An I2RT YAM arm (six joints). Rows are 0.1 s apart.
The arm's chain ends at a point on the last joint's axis. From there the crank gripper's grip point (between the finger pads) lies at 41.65 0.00 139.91 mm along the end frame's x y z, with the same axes.
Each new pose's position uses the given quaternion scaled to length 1; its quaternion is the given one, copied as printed.
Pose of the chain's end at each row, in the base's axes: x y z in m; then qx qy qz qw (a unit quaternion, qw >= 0):
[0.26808 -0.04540 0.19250 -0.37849 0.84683 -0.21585 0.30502]
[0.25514 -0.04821 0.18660 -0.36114 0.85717 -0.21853 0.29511]
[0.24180 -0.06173 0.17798 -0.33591 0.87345 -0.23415 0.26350]
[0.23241 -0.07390 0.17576 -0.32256 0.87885 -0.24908 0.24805]
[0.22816 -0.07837 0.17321 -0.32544 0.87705 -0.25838 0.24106]
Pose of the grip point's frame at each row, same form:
[0.34125 -0.09643 0.07695 -0.37849 0.84683 -0.21585 0.30502]
[0.32447 -0.10196 0.06992 -0.36114 0.85717 -0.21853 0.29511]
[0.30174 -0.12377 0.06022 -0.33591 0.87345 -0.23415 0.26350]
[0.28804 -0.14153 0.05896 -0.32256 0.87885 -0.24908 0.24805]
[0.28286 -0.14879 0.05763 -0.32544 0.87705 -0.25838 0.24106]

